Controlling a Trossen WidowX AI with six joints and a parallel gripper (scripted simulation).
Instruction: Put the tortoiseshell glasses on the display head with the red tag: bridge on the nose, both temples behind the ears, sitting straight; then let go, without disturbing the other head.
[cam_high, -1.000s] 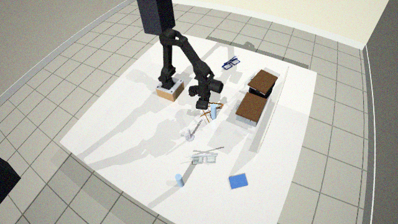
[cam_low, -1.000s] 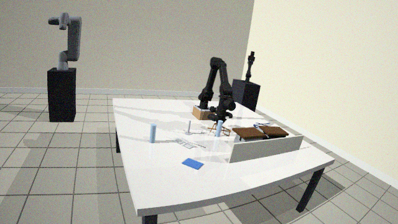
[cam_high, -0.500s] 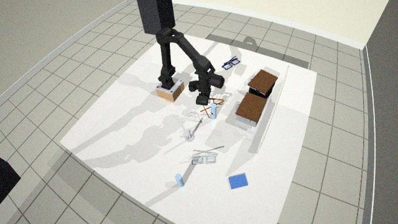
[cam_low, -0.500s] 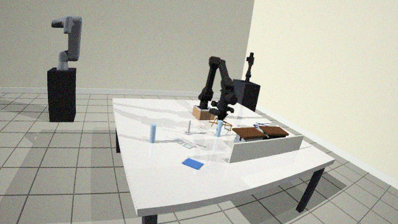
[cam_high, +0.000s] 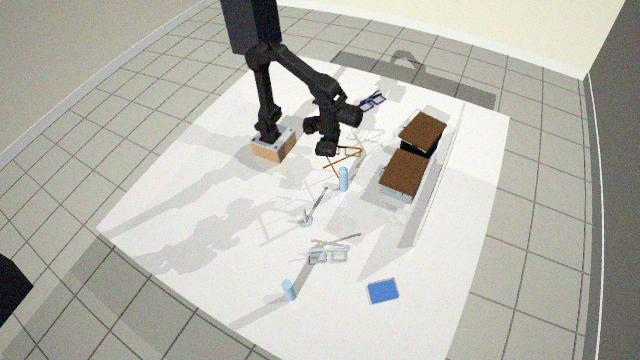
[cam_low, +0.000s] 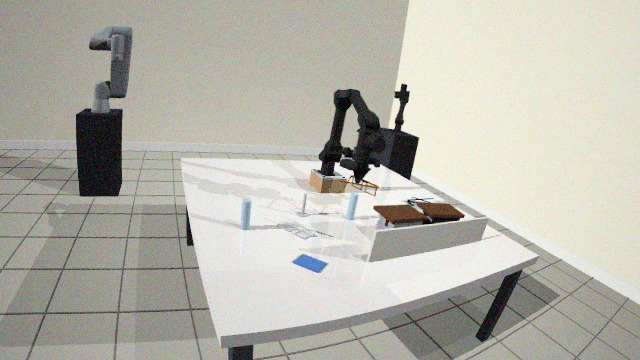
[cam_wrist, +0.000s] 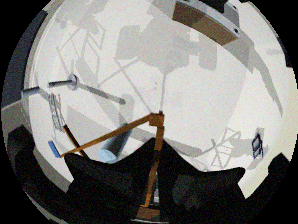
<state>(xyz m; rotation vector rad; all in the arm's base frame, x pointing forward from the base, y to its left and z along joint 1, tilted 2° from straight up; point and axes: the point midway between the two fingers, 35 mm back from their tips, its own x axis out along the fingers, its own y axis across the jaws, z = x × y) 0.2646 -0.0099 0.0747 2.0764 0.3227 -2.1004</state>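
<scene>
My gripper tip is 10 mm short of the grey post, 220 mm to the left of it and 90 mm above it. Round my gripper tip: blue flat square (330 mm ahead, 340 mm to the right, 120 mm below); then low white panel (370 mm ahead, 140 mm to the left, 60 mm below).
</scene>
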